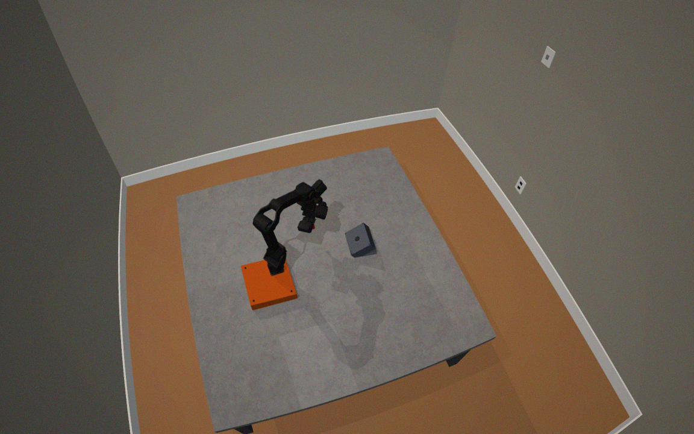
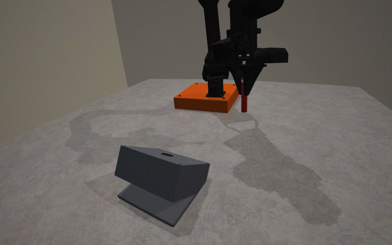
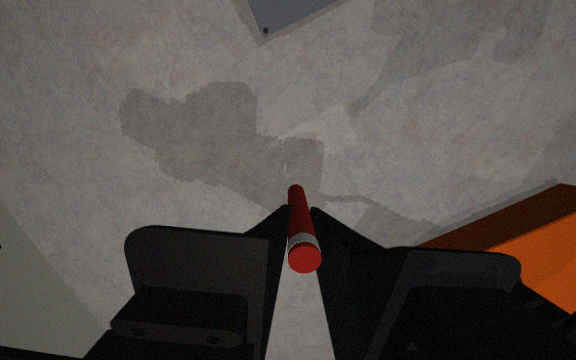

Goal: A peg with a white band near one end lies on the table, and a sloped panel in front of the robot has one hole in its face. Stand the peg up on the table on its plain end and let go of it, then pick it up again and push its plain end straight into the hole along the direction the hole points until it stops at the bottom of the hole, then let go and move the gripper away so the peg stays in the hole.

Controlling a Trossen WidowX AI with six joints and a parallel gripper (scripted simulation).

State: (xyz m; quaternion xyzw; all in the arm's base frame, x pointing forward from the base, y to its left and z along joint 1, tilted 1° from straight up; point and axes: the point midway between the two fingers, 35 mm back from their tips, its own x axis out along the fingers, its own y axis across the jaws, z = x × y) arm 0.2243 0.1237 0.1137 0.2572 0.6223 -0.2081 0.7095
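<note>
Right now my gripper tip is 200 mm short of the sloped grey panel, 120 mm to the left of it and 80 mm above it. Also, from my gripper tip: red peg 20 mm above.
</note>
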